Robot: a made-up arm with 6 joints. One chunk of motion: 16 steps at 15 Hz.
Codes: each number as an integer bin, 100 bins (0 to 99) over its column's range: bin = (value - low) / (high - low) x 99, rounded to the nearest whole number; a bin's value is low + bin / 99 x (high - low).
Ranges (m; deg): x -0.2..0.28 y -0.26..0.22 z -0.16..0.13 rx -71..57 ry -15..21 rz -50..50
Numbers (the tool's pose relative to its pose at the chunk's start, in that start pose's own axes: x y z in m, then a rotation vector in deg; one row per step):
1: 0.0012 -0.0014 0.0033 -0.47 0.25 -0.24
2: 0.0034 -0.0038 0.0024 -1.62 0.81 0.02
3: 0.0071 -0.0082 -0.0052 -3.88 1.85 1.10
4: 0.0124 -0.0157 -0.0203 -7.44 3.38 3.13
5: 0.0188 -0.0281 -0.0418 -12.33 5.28 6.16
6: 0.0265 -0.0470 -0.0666 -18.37 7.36 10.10
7: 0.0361 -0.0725 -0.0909 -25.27 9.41 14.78
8: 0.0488 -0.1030 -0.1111 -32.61 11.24 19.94
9: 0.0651 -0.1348 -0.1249 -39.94 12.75 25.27
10: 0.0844 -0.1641 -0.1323 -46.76 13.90 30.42
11: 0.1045 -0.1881 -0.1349 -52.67 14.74 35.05
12: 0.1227 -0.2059 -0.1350 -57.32 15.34 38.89
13: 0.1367 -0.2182 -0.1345 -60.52 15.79 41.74
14: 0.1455 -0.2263 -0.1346 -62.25 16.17 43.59
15: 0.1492 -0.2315 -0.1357 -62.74 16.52 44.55
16: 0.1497 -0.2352 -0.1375 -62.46 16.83 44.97
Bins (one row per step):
1: 41 53 56 55 42 49
2: 42 53 55 54 43 50
3: 43 52 53 52 46 51
4: 44 50 48 49 51 53
5: 45 48 40 45 56 56
6: 47 44 32 41 61 59
7: 49 39 24 35 67 64
8: 51 32 17 30 72 69
9: 55 26 12 24 76 75
10: 59 20 9 19 79 80
11: 63 15 9 14 82 84
12: 67 11 9 11 83 88
13: 69 9 9 8 85 91
14: 71 7 9 7 86 93
15: 72 6 8 6 87 94
16: 72 5 8 7 88 94

